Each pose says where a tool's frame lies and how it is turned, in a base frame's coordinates. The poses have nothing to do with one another.
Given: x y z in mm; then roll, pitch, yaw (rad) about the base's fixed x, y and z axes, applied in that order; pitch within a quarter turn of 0, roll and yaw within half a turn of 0.
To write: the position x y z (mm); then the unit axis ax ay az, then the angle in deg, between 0 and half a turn. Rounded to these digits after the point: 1 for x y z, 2 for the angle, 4 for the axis.
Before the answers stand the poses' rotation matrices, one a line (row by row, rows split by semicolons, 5 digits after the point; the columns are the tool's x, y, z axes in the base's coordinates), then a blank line. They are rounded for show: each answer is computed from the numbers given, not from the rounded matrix.
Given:
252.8 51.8 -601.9 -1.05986 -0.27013 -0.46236
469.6 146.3 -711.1 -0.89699 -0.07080 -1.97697
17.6 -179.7 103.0 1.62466 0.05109 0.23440
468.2 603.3 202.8 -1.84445 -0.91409 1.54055
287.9 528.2 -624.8 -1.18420 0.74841 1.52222
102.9 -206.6 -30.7 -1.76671 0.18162 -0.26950
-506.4 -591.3 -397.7 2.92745 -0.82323 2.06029
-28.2 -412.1 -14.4 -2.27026 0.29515 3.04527
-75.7 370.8 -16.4 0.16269 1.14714 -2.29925
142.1 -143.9 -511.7 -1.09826 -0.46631 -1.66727
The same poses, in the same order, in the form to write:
0.86255 0.42646 0.27230; -0.42989 0.33382 0.83891; 0.26686 -0.84065 0.47126
-0.39411 0.55136 0.73531; -0.91634 -0.29731 -0.26820; 0.07074 -0.77949 0.62240
0.97138 0.06210 0.22925; 0.23196 -0.04052 -0.97188; -0.05107 0.99725 -0.05377
0.01846 0.29319 -0.95588; 0.61023 0.75402 0.24306; 0.79201 -0.58779 -0.16499
0.03558 -0.40720 -0.91265; 0.73191 -0.61120 0.30124; -0.68047 -0.67869 0.27628
0.94805 -0.22260 0.22726; -0.26187 -0.14047 0.95483; -0.18062 -0.96474 -0.19146
-0.31965 0.93569 -0.14937; 0.60002 0.32190 0.73236; 0.73335 0.14448 -0.66433
-0.95232 0.28347 0.11281; 0.09202 0.61942 -0.77965; -0.29088 -0.73210 -0.61597
-0.27367 0.63806 -0.71971; -0.30676 -0.76711 -0.56342; -0.91159 0.06659 0.40567
-0.08604 0.41447 0.90599; -0.88908 -0.44231 0.11791; 0.44959 -0.79535 0.40655

252.8 51.8 -601.9 -0.8909 0.0029 -0.4542 70.50
469.6 146.3 -711.1 -0.3025 0.3932 -0.8683 122.31
17.6 -179.7 103.0 0.9864 0.1404 0.0851 93.52
468.2 603.3 202.8 -0.4237 -0.8913 0.1617 101.32
287.9 528.2 -624.8 -0.6445 -0.1527 0.7492 130.52
102.9 -206.6 -30.7 -0.9780 0.2078 -0.0200 101.07
-506.4 -591.3 -397.7 -0.5285 -0.7935 -0.3017 146.21
-28.2 -412.1 -14.4 0.1058 0.8985 -0.4261 167.02
-75.7 370.8 -16.4 0.5470 0.1666 -0.8204 144.84
142.1 -143.9 -511.7 -0.5516 0.2756 -0.7873 124.12

